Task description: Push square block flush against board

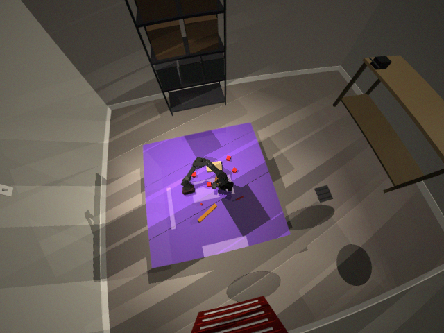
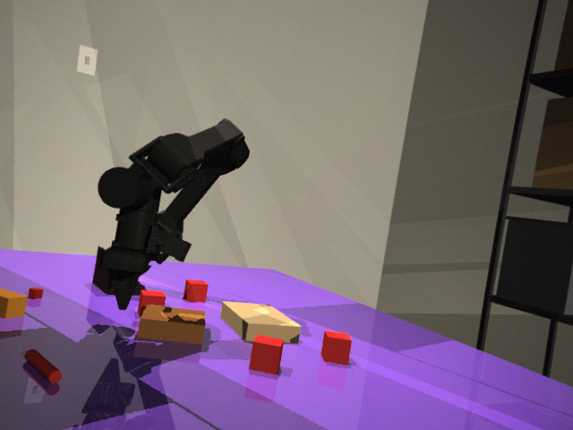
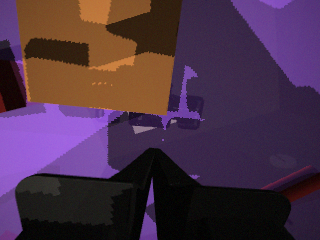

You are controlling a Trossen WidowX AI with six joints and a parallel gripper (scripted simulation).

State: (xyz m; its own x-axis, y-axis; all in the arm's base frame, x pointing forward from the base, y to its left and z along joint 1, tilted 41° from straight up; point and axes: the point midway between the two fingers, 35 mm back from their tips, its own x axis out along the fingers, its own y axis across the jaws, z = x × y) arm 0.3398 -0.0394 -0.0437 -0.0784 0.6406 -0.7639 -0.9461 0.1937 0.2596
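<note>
The square block is 90 mm to the left of my gripper tip, 20 mm below it and 20 mm behind it. Also, from my gripper tip: long orange bar 200 mm to the right, 180 mm behind, 20 mm below; tan board 260 mm to the left, 50 mm behind, 20 mm below.
</note>
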